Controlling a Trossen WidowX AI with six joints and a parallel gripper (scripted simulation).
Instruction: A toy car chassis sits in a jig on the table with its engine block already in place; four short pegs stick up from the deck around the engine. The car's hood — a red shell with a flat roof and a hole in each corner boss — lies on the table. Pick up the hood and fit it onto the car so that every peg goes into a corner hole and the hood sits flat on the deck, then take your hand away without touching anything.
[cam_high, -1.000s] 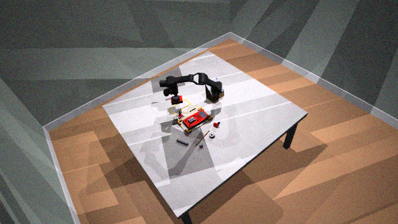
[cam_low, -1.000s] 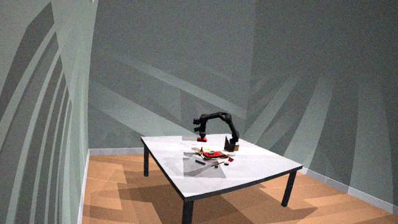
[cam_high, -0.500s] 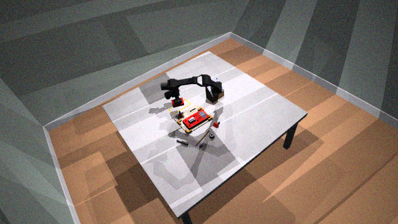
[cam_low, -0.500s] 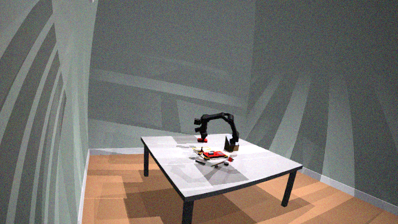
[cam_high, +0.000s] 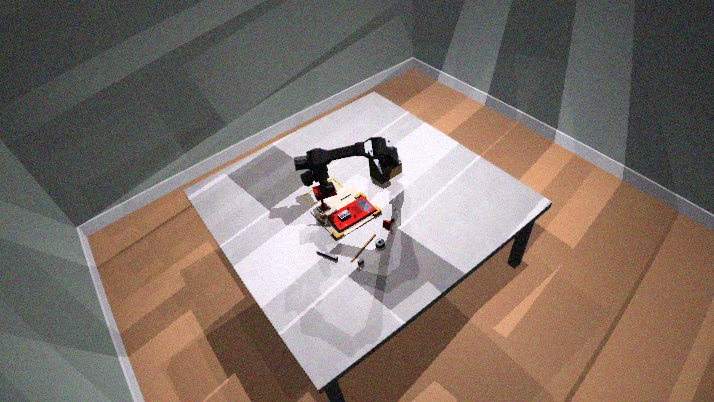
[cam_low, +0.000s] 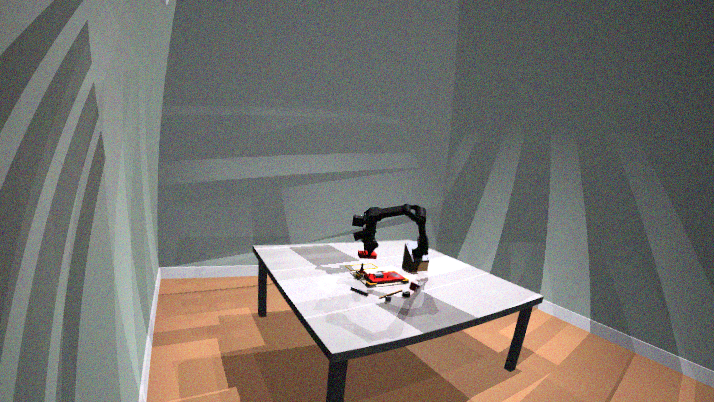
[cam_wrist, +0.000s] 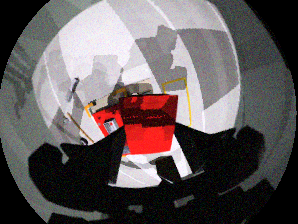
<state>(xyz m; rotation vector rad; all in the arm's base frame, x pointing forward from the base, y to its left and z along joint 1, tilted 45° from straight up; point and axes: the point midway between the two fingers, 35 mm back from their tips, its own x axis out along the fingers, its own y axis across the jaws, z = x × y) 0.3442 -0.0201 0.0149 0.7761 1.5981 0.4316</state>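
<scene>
Now: gripper tip 120 mm to the right of the grey engine block, 90 mm above it and 20 mm past it. Round my gripper tip: red hood (right at my gripper tip); grey bar (230 mm to the left, 150 mm ahead, 100 mm below); wooden stick (300 mm to the left, 110 mm below).
</scene>
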